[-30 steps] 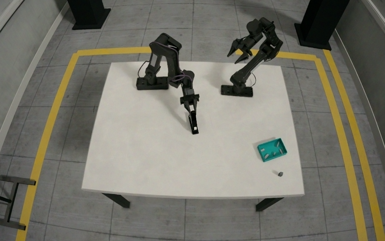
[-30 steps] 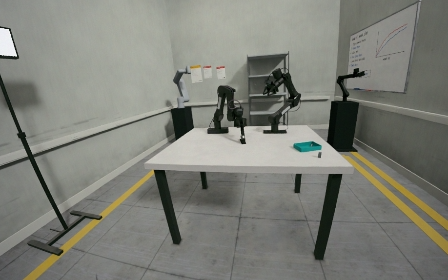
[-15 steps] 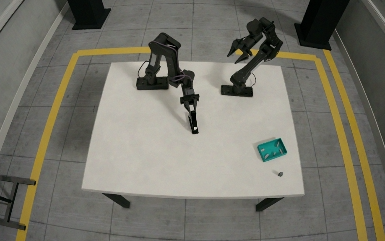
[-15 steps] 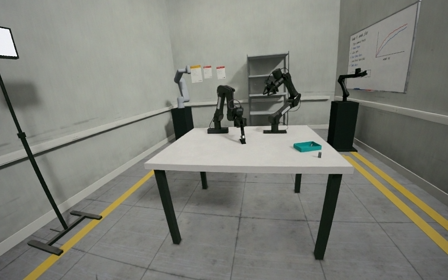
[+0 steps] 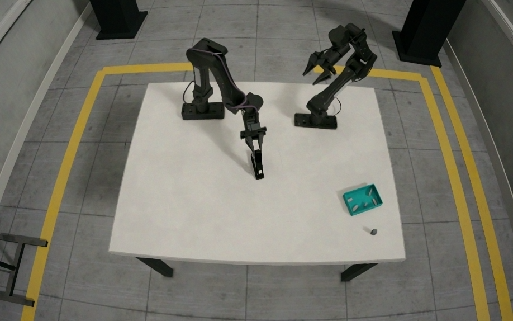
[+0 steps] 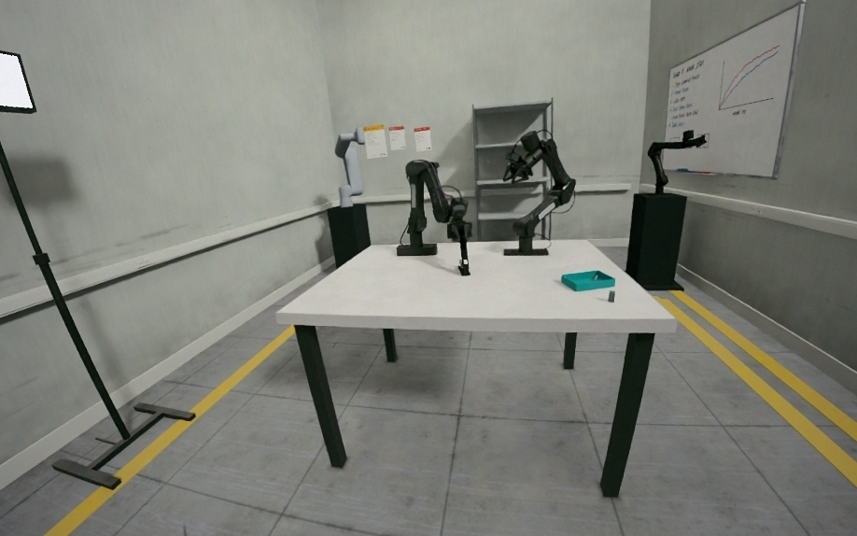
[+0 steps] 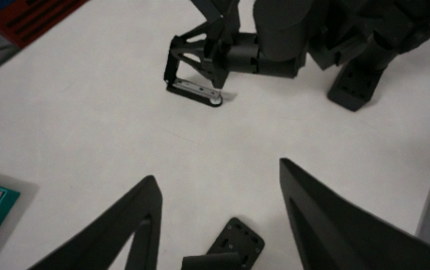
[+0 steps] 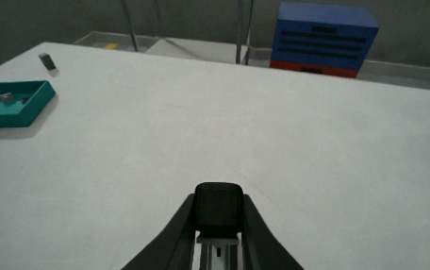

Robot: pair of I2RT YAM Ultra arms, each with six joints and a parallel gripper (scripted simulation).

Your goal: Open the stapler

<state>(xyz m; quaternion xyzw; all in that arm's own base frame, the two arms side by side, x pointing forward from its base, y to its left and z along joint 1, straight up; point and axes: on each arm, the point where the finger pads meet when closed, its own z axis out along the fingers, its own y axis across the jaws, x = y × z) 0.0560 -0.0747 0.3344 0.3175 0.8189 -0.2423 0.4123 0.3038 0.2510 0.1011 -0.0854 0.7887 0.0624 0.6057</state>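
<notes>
Right now my right hand is 2 cm short of the stapler cover, 1 cm to the right of it and 4 cm above it. From my right hand the other things lie so: teal tray (11 cm ahead, 44 cm to the left, 12 cm below); then stapler (8 cm below); then grey block (25 cm ahead, 48 cm to the left, 12 cm below).
</notes>
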